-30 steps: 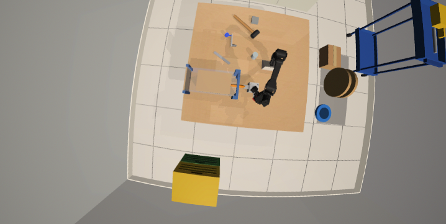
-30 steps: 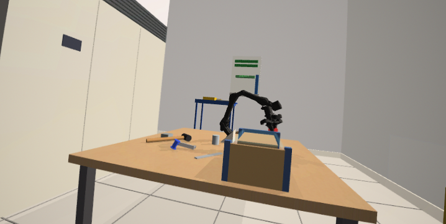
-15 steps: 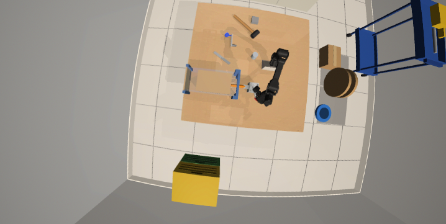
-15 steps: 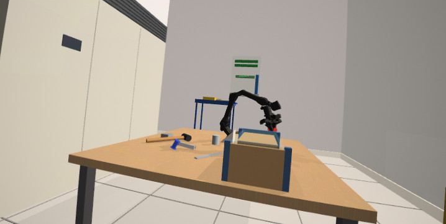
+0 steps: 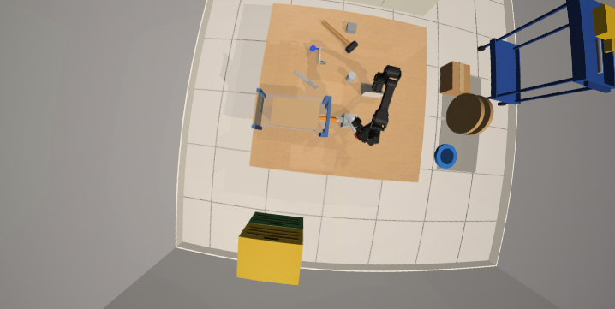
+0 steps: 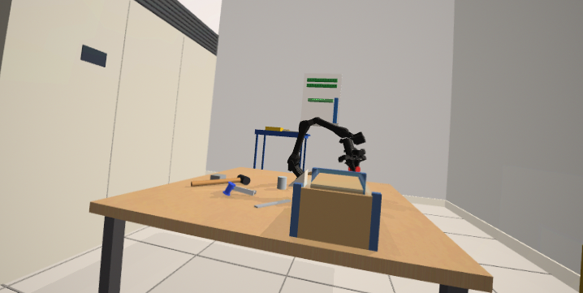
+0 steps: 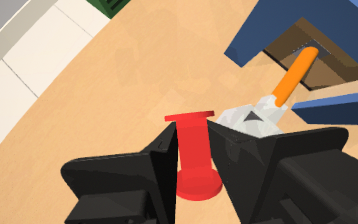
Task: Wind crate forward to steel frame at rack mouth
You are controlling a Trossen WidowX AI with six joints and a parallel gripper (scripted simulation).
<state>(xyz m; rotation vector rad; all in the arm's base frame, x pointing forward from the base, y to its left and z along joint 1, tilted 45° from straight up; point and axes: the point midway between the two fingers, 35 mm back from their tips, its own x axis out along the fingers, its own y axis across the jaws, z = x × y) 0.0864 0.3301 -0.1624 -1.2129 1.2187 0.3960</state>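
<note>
My gripper tip is 4 cm to the left of the red-knobbed crank handle, 3 cm above it and 1 cm short of it. Round my gripper tip: blue steel frame: 21 cm ahead, 8 cm to the right, 3 cm below; red grip: 1 cm to the right, 1 cm behind; hand winch: 11 cm to the right, 10 cm below, 3 cm ahead.
</note>
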